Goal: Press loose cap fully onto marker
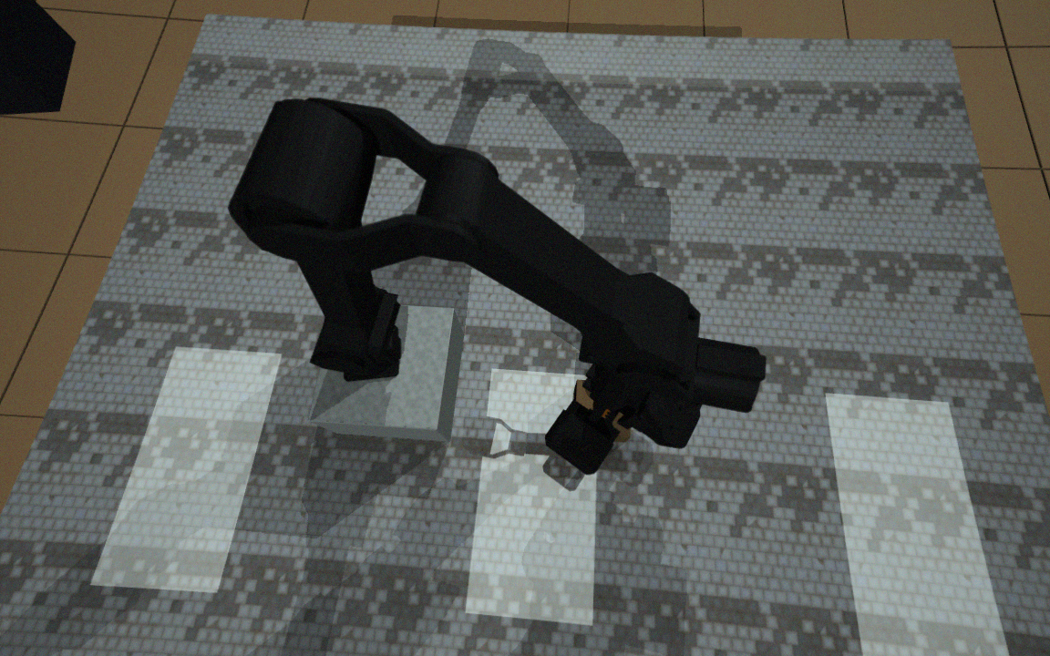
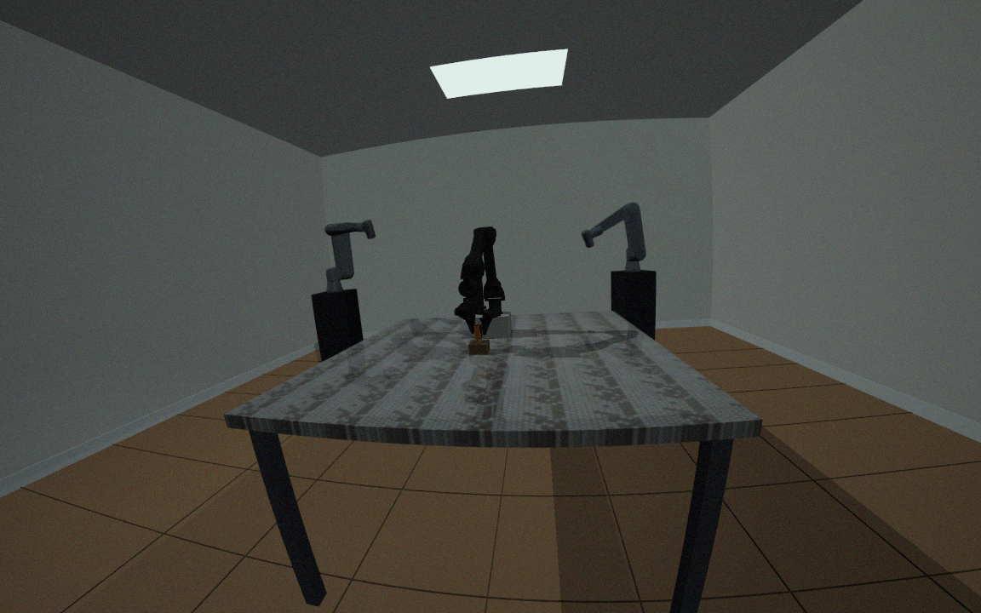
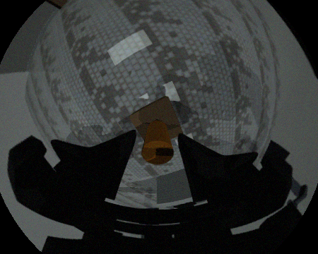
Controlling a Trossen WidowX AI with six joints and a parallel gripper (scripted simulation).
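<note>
Now: gripper tip 1 cm below the orange cap. From my gripper tip the other things lie so: holder block: 5 cm below.
</note>
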